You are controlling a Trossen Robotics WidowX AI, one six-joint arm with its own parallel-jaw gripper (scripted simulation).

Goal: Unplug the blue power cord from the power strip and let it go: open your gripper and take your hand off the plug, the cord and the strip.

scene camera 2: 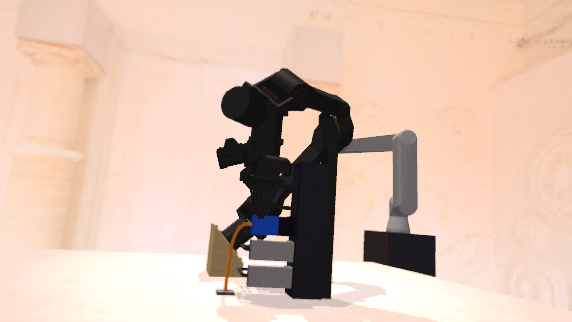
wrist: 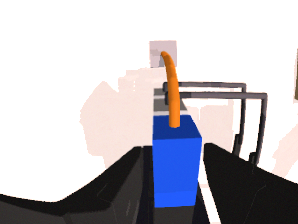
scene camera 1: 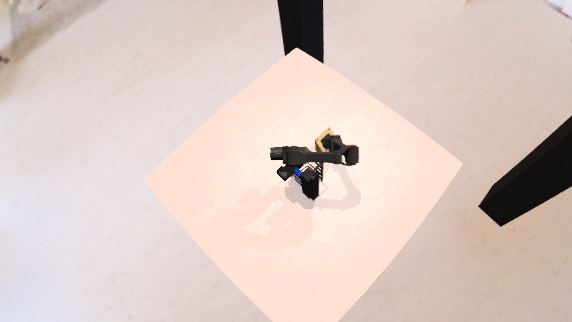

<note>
I see my gripper point(scene camera 2: 258, 218) and a blue plug point(scene camera 2: 271, 225).
My gripper shows as well in the wrist view point(wrist: 173, 152).
</note>
